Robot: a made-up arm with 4 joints.
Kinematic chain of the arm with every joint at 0, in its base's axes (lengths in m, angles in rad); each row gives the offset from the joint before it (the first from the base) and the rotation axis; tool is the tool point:
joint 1: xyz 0 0 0.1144 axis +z
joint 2: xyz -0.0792 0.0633 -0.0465 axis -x
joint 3: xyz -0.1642 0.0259 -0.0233 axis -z
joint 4: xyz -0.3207 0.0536 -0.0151 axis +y
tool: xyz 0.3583 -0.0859 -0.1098
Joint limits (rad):
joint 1: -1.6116..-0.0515
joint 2: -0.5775..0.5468
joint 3: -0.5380..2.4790
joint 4: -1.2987..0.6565
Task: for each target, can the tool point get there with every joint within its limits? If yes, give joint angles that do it. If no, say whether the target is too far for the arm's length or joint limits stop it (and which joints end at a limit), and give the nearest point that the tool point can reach.
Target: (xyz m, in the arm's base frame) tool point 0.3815 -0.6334 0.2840
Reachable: no: joint limits stop it (at a limit: joint 1, joint 2, joint 3, joint 4) | nearest point 0.3203 0.1568 0.2400 | short by 0.794 m
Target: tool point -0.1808 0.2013 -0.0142
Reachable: yes | joints -0.8052 0.3053 1.4682 -0.1468
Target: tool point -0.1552 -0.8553 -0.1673
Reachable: no: joint limits stop it (at a limit: joint 1, joint 2, joint 3, joint 4) | nearest point -0.3240 -0.1462 -0.1974 | short by 0.730 m
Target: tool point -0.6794 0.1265 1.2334
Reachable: no: too far | nearest point -0.3307 0.0876 0.3654 | short by 0.936 m
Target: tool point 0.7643 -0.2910 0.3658
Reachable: no: joint limits stop it (at a limit: joint 1, joint 2, joint 3, joint 4) | nearest point 0.3203 0.1568 0.2400 | short by 0.643 m
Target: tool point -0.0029 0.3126 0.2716
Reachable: yes | joints -1.1743 0.2555 0.1819 -1.0253
